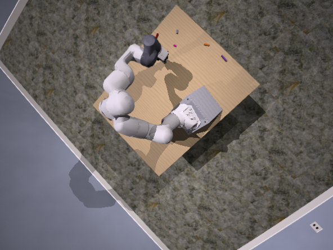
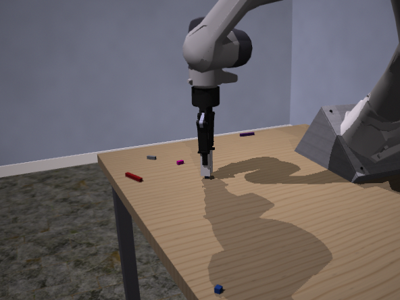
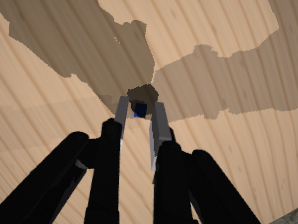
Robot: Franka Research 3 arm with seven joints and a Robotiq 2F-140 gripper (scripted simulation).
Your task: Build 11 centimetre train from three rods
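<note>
The orange rod is 13 cm behind my hand, 33 cm to the right of it and 4 cm below it. Round my hand: red rod 20 cm ahead, 6 cm to the right, 4 cm below; then magenta rod 4 cm ahead, 14 cm to the right, 4 cm below; then grey rod 11 cm ahead, 22 cm to the right, 4 cm below.
</note>
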